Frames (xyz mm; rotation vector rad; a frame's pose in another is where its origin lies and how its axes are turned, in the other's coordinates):
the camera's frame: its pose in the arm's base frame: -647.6 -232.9 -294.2 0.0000 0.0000 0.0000
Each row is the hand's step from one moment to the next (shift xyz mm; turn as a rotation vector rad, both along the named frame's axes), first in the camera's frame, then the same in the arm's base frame.
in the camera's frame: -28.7 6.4 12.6 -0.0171 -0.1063 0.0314
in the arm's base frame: -28.7 6.4 12.6 -0.0171 -0.1063 0.0314
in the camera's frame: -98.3 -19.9 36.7 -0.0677 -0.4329 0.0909
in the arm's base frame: -98.3 -19.9 36.7 -0.0677 -0.4329 0.0909
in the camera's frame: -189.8 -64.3 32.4 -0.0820 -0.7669 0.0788
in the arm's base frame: -189.8 -64.3 32.4 -0.0820 -0.7669 0.0788
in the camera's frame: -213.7 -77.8 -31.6 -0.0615 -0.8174 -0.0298
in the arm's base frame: -213.7 -77.8 -31.6 -0.0615 -0.8174 -0.0298
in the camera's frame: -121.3 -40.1 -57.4 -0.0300 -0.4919 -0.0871
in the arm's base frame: -121.3 -40.1 -57.4 -0.0300 -0.4919 -0.0871
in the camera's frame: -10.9 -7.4 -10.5 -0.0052 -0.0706 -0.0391
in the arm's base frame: -10.9 -7.4 -10.5 -0.0052 -0.0706 -0.0391
